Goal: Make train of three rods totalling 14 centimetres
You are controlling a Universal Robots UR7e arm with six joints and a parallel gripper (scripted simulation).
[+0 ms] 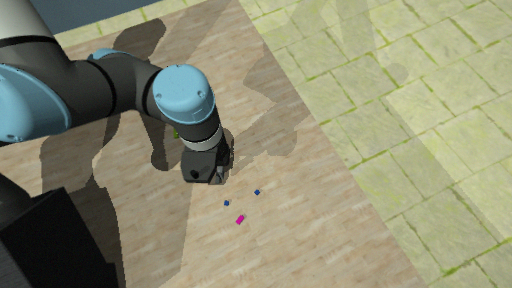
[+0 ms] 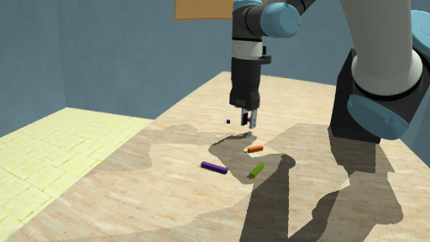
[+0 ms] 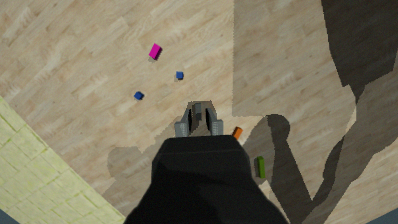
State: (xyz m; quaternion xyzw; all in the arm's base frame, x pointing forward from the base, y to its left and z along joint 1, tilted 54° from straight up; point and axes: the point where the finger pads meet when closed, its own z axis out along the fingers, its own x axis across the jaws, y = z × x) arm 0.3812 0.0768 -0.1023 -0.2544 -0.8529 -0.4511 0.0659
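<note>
The grey rod is 40 mm below my hand. From my hand the other things lie so: magenta rod (120 mm to the right, 40 mm below); orange rod (30 mm behind, 80 mm to the left, 40 mm below); lime rod (50 mm behind, 180 mm to the left, 40 mm below).
</note>
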